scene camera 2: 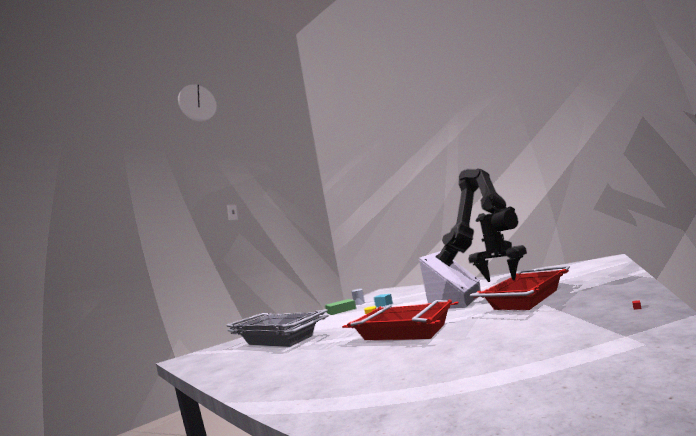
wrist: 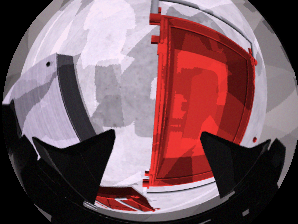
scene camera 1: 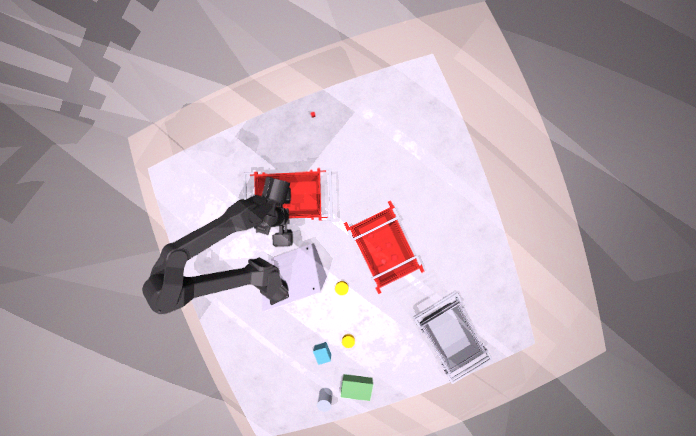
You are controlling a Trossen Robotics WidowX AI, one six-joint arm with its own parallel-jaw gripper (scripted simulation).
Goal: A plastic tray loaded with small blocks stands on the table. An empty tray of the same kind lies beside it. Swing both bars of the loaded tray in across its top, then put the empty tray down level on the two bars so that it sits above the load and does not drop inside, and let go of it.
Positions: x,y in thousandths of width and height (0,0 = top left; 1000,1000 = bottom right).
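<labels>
There's a red tray that I can see in the wrist view (690,364), and I see it in scene camera 1 (439,428) and scene camera 2 (758,666) too.
</labels>
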